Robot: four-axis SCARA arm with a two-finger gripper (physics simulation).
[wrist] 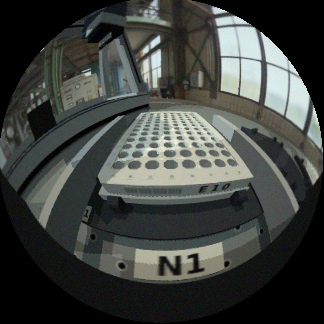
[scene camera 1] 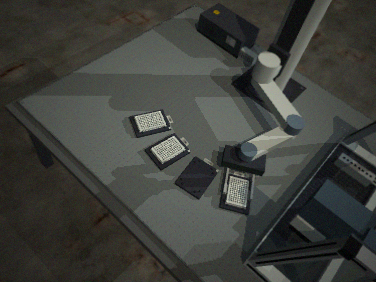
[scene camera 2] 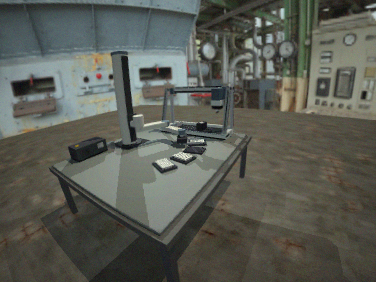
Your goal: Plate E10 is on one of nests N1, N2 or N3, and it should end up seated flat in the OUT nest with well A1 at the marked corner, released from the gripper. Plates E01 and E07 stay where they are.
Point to an OUT nest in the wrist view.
At 274,150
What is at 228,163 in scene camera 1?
The gripper.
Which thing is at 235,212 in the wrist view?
An N1 nest.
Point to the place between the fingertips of the gripper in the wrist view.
170,119
